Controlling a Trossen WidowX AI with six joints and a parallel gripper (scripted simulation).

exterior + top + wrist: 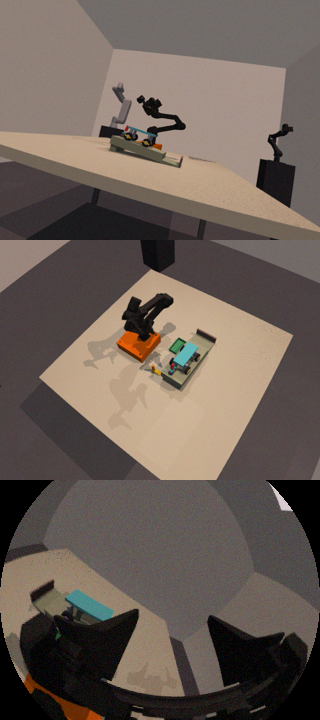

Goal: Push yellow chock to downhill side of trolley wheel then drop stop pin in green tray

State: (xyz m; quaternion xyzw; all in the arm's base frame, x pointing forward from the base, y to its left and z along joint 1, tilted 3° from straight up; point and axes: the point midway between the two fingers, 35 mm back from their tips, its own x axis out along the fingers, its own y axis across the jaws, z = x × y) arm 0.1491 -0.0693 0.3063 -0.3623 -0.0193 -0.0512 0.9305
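My gripper tip is now 350 mm above the yellow chock, 40 mm short of it and 20 mm to the left of it. Round my gripper tip: trolley 260 mm below, 140 mm to the left, 140 mm ahead; then red-headed stop pin 240 mm below, 140 mm ahead, 20 mm to the left; then green tray 380 mm below, 220 mm to the left.
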